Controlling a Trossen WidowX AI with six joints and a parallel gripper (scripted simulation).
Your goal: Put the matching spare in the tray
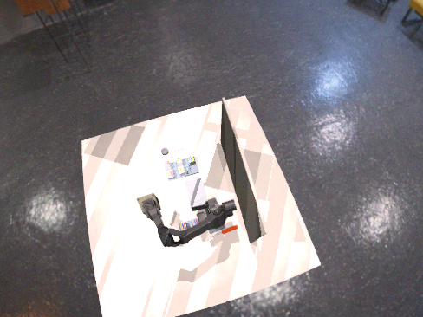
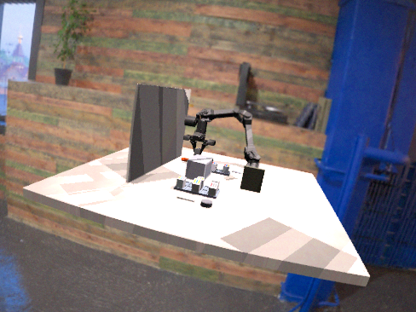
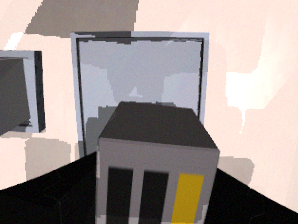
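The pale blue-grey square tray is 8 cm below my gripper tip and 1 cm behind it. The rest, counted from my gripper tip: grey spare block (2 cm above); then tall grey upright panel (20 cm ahead, 14 cm above, 13 cm to the left); then black tape roll (55 cm to the left, 12 cm behind, 7 cm below).
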